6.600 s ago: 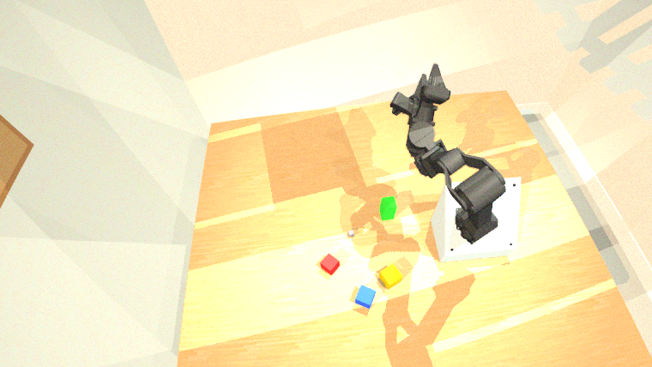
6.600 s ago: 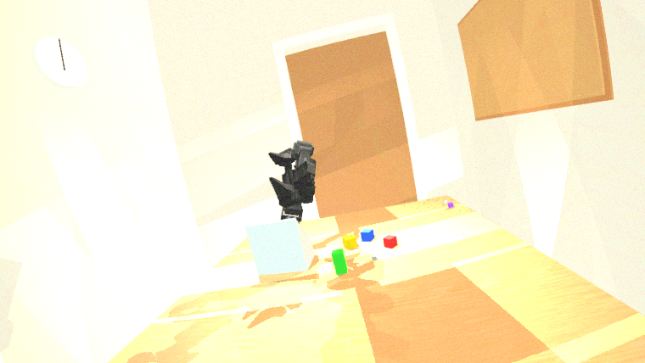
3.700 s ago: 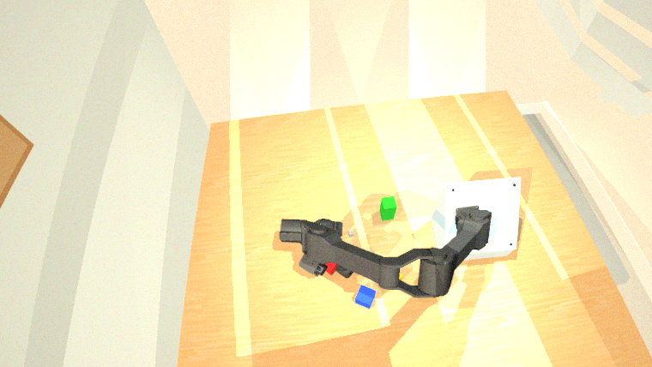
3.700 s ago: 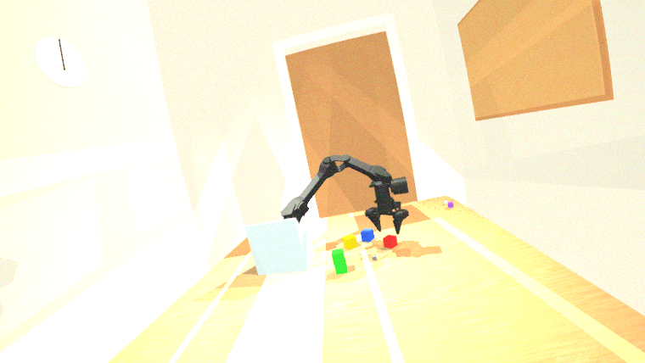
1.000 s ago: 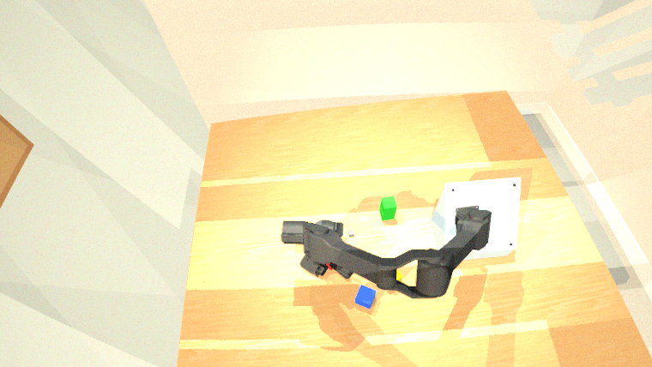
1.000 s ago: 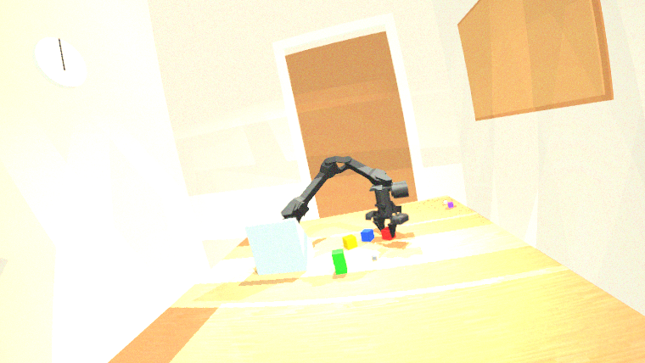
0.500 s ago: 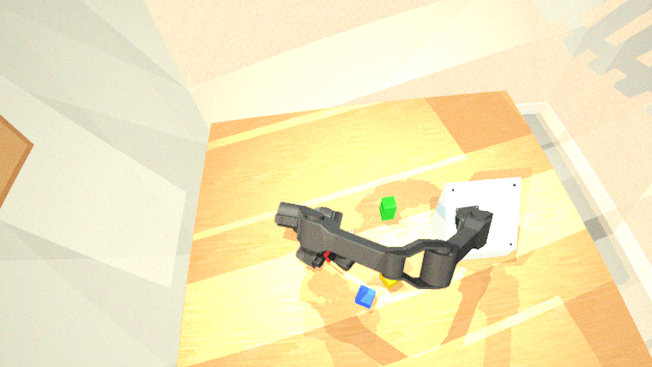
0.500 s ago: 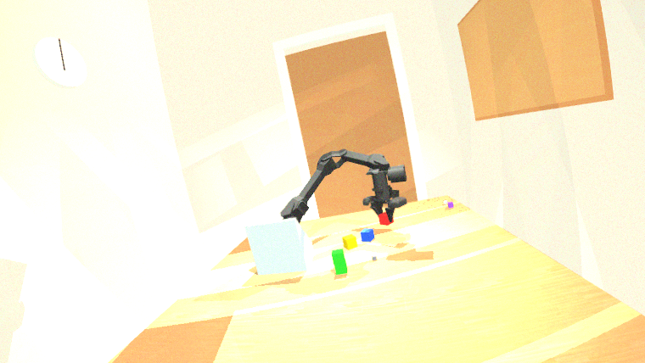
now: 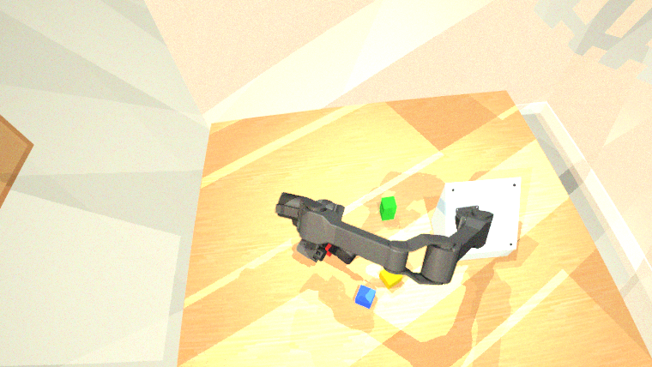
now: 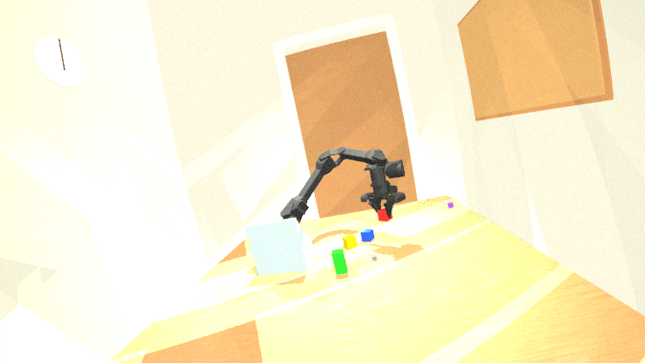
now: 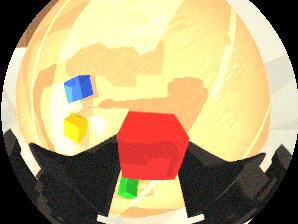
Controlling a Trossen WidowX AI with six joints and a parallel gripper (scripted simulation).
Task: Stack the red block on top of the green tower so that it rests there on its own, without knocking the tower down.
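The tiny grey piece lies 12 cm below my gripper tip, 9 cm to the right of it and 7 cm behind it. Also, from my gripper tip: red block: 1 cm above; yellow block: 17 cm behind, 10 cm below, 7 cm to the left; blue block: 12 cm to the left, 11 cm below, 9 cm behind.
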